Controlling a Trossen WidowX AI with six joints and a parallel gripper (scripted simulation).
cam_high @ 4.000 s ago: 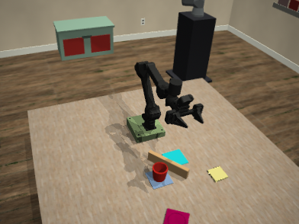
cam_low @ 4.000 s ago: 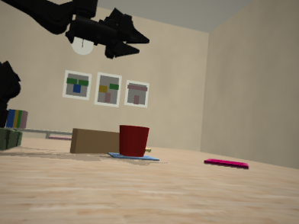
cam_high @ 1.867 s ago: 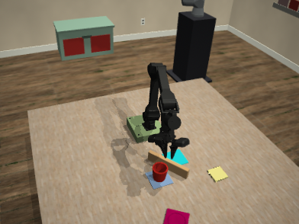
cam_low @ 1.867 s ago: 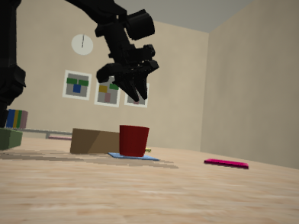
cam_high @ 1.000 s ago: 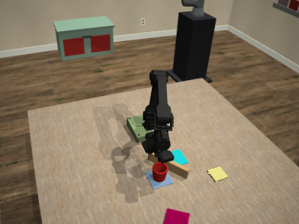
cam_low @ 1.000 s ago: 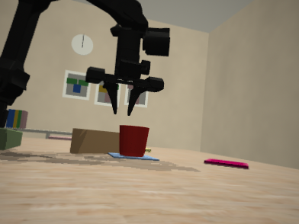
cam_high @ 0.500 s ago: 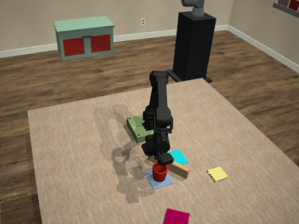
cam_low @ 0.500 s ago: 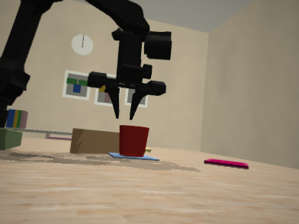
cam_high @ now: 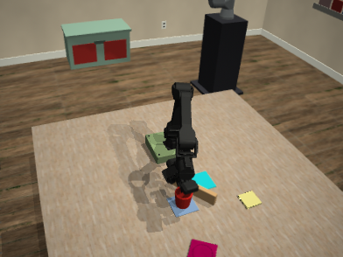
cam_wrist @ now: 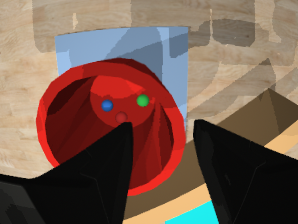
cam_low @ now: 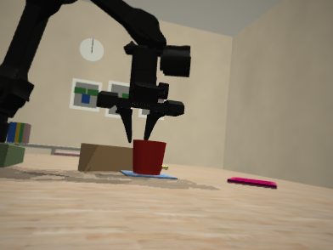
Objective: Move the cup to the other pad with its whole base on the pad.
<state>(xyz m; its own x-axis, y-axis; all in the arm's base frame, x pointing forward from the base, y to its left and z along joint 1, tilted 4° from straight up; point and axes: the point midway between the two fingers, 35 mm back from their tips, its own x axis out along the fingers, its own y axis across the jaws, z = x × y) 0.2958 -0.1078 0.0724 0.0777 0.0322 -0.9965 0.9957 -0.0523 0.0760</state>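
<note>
Now: hand 80 mm above the red cup and 30 mm short of it. Round my hand: wooden bar: 80 mm below, 70 mm to the left, 10 mm behind.
</note>
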